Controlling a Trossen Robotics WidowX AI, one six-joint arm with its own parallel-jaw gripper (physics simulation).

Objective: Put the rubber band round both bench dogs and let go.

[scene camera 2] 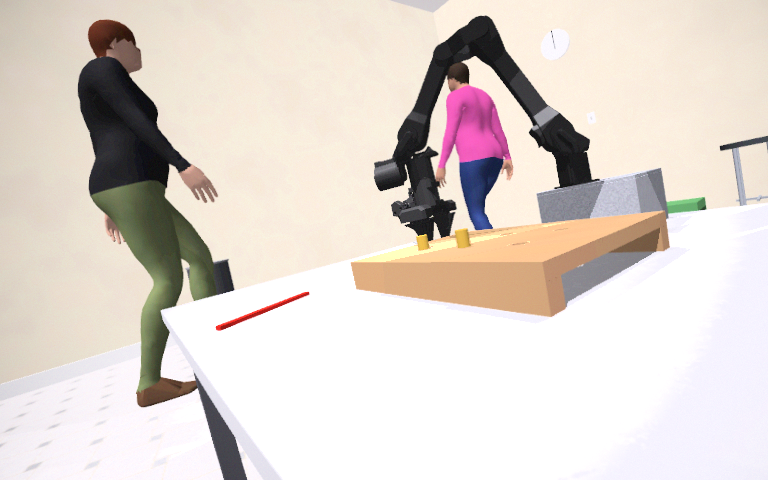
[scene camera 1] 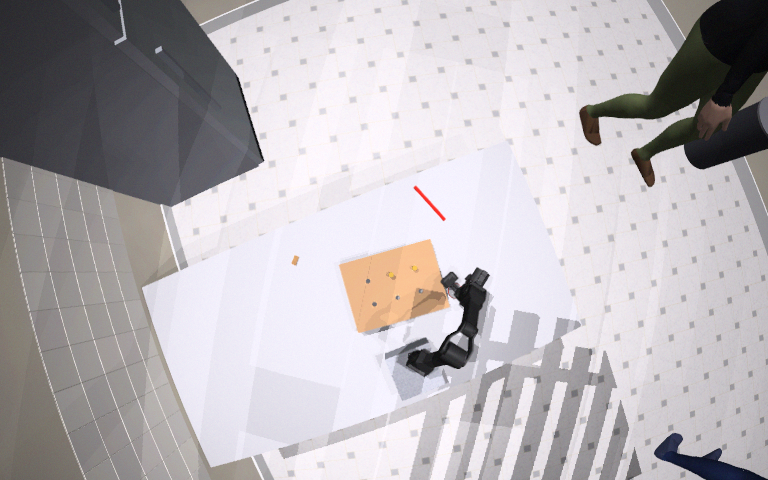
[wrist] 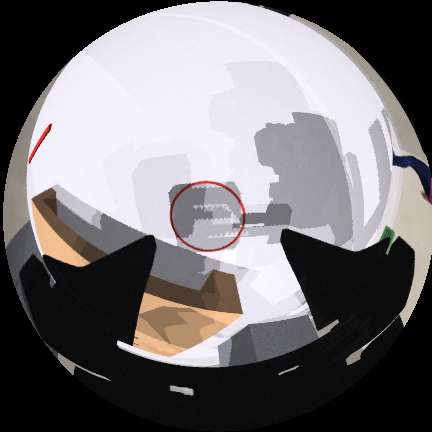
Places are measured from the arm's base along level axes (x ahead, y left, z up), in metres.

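Where they show: gripper, fingertip midpoint: [scene camera 1: 456, 293] [wrist: 218, 239]; arm's base, origin of the base link: [scene camera 2: 576, 184] [scene camera 1: 417, 359].
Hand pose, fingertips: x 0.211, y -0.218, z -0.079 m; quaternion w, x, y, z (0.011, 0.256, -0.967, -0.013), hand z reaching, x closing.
Observation:
Each offset is from my fingertips to the top centre of the thing. "*": to the spot under its first point. Level surfaces: height alone.
The rubber band is a thin red ring @(* dz -0.023, dx +0.022, dy -0.026 m) [wrist: 206, 182], round and slack, lying on the white table beside the board's right end in the wrist view. My gripper [scene camera 1: 453, 290] [scene camera 2: 434, 236] [wrist: 218, 239] is open, pointing down near the board's right edge. Its fingertips stand wide apart on either side of the band's near part, with nothing between them. The two bench dogs are short yellow pegs, one @(dz +0.051, dx +0.133, dy +0.248 m) [scene camera 1: 390, 275] [scene camera 2: 462, 238] and the other @(dz +0.048, dx +0.139, dy +0.152 m) [scene camera 1: 414, 268] [scene camera 2: 423, 242], upright on the wooden board @(dz +0.025, dx +0.085, dy +0.245 m) [scene camera 1: 352, 285] [scene camera 2: 453, 283] [wrist: 52, 243], with no band round them. The dogs do not show in the wrist view.
A red stick @(dz -0.018, dx +0.390, dy +0.026 m) [scene camera 1: 429, 203] [scene camera 2: 262, 310] [wrist: 40, 143] lies on the table @(dz -0.025 m) [scene camera 1: 271, 333] behind the board. Dark holes show in the board. A small orange block @(dz -0.018, dx +0.273, dy +0.630 m) [scene camera 1: 295, 260] lies left of it. The arm's grey base block [scene camera 2: 600, 198] [wrist: 280, 337] stands near the board.

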